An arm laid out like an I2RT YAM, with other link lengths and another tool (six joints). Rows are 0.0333 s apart.
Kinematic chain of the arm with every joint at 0, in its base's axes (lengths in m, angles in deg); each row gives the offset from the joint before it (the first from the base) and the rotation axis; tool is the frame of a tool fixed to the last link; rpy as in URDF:
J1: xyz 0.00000 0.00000 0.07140 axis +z
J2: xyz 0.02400 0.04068 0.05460 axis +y
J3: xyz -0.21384 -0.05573 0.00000 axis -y
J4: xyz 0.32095 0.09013 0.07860 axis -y
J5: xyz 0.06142 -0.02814 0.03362 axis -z
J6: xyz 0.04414 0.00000 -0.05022 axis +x
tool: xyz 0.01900 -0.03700 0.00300 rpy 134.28 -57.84 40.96
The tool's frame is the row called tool.
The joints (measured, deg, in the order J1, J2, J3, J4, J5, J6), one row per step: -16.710, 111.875, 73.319, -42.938, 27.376, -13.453; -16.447, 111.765, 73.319, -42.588, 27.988, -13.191; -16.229, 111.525, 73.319, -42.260, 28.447, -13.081; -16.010, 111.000, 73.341, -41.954, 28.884, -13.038; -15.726, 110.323, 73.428, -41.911, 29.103, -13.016; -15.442, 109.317, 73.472, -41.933, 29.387, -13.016; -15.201, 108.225, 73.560, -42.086, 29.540, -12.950; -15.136, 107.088, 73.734, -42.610, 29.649, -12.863; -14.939, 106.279, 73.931, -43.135, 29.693, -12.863; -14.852, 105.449, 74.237, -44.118, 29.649, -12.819; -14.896, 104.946, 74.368, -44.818, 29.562, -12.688; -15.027, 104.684, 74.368, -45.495, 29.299, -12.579; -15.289, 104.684, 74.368, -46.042, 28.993, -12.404
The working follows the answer.
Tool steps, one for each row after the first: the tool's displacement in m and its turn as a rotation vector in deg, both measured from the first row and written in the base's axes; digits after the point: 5 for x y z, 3 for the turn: 0.00088, 0.00123, 0.00145, -0.712, -0.395, -0.059; 0.00184, 0.00225, 0.00363, -1.306, -0.868, -0.012; 0.00306, 0.00323, 0.00786, -1.955, -1.590, 0.091; 0.00435, 0.00485, 0.01321, -2.379, -2.322, 0.309; 0.00540, 0.00651, 0.02064, -2.921, -3.241, 0.527; 0.00619, 0.00799, 0.02874, -3.333, -4.229, 0.665; 0.00615, 0.00841, 0.03748, -3.641, -5.004, 0.619; 0.00637, 0.00980, 0.04403, -3.802, -5.462, 0.798; 0.00588, 0.01061, 0.05111, -3.795, -5.647, 0.853; 0.00492, 0.01057, 0.05498, -3.692, -5.671, 0.715; 0.00351, 0.01012, 0.05625, -3.336, -5.390, 0.548; 0.00207, 0.00874, 0.05575, -2.907, -5.024, 0.201
Tool pose at each row, in the base's axes (x y z in m, rotation vector in deg; rounded; the steps above come from the unrounded poses): 0.39228, -0.13178, 0.08497, 143.714, 14.026, -36.455; 0.39316, -0.13055, 0.08642, 143.151, 13.541, -35.958; 0.39412, -0.12954, 0.08860, 142.689, 13.206, -35.325; 0.39534, -0.12855, 0.09282, 142.219, 12.829, -34.356; 0.39663, -0.12693, 0.09818, 141.930, 12.672, -33.339; 0.39768, -0.12527, 0.10561, 141.565, 12.406, -32.088; 0.39847, -0.12379, 0.11370, 141.353, 12.064, -30.788; 0.39842, -0.12338, 0.12244, 141.236, 11.614, -29.829; 0.39865, -0.12198, 0.12900, 141.129, 11.607, -29.184; 0.39816, -0.12118, 0.13608, 141.159, 11.610, -28.932; 0.39720, -0.12122, 0.13994, 141.300, 11.469, -28.955; 0.39579, -0.12166, 0.14122, 141.629, 11.497, -29.374; 0.39435, -0.12305, 0.14071, 142.057, 11.362, -29.972

